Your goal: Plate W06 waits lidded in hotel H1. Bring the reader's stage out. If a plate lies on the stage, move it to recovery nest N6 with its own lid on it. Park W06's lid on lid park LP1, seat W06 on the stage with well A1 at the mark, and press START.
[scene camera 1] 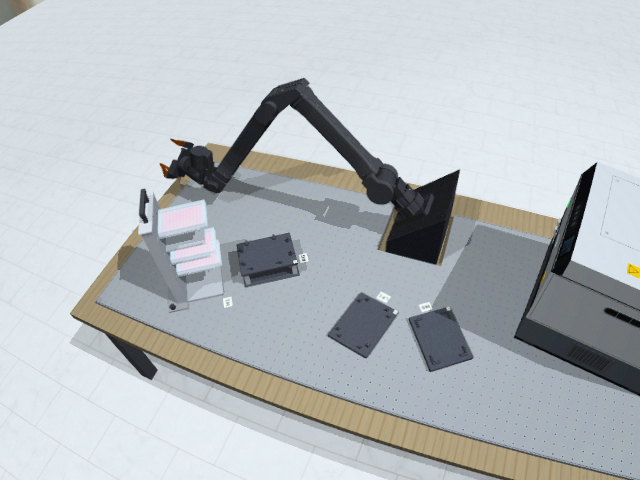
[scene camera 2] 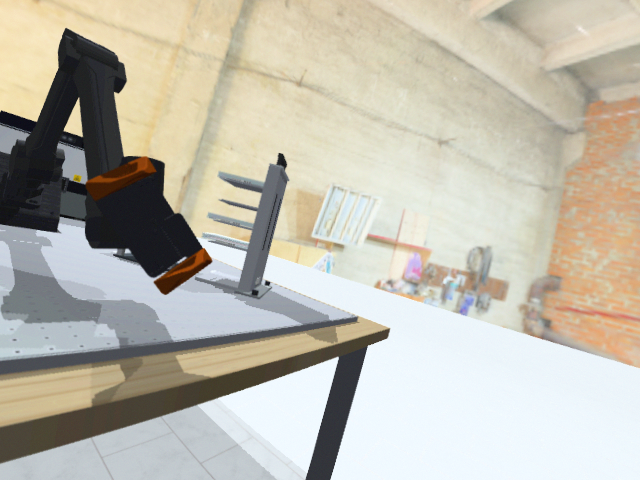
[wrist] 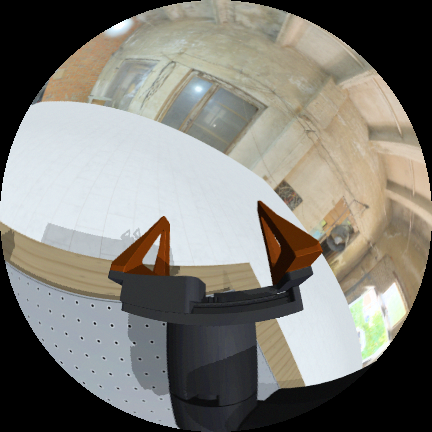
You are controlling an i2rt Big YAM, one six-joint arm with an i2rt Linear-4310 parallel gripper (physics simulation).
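Places are measured from the arm's base along level axes (x left, y ahead, z down), in millimetres.
Where they show: gripper, fingertip midpoint: (scene camera 1: 165,151) (scene camera 2: 168,223) (wrist: 209,212); arm's base, origin of the base link: (scene camera 1: 415,211) (scene camera 2: 23,190).
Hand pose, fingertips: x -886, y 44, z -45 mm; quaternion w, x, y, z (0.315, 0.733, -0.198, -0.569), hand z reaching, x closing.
Note:
Things, the pixels of their top centre, and the offset from my fingertips. "spot": a spot on its surface instead.
- uppermost plate, middle of its top: (scene camera 1: 181,215) (scene camera 2: 246,179) dz -133, dx +369, dy +344 mm
- raised dark nest, middle of its top: (scene camera 1: 265,249) dz +65, dx +521, dy +230 mm
- flat dark pad, surface spot: (scene camera 1: 363,324) spot: dz +132, dx +854, dy +324 mm
- reader, surface spot: (scene camera 1: 584,310) spot: dz -80, dx +1361, dy +242 mm
- hotel's dark top handle, surface spot: (scene camera 1: 143,205) spot: dz -209, dx +318, dy +401 mm
My gripper (scene camera 1: 171,156) (scene camera 2: 152,224) (wrist: 209,212) is open and empty. It is raised near the table's back left corner, behind the hotel and apart from it. The hotel (scene camera 1: 168,263) (scene camera 2: 266,227) is a grey upright post with several shelves. Pink-topped plates show on it, the uppermost plate (scene camera 1: 181,218) among them; which is W06 I cannot tell. A raised dark nest (scene camera 1: 267,253) stands right of the hotel, bare on top. A flat dark pad (scene camera 1: 363,324), seemingly LP1, lies bare near the middle. The reader (scene camera 1: 584,310) is at the right; its stage does not show.
Another flat dark pad (scene camera 1: 440,338) lies between the likely lid park and the reader. The arm's black base (scene camera 1: 421,229) stands at the table's back edge. The hotel's dark top handle (scene camera 1: 143,205) (scene camera 2: 281,160) sticks up. The wooden table edge (wrist: 220,275) passes behind the fingers in the wrist view.

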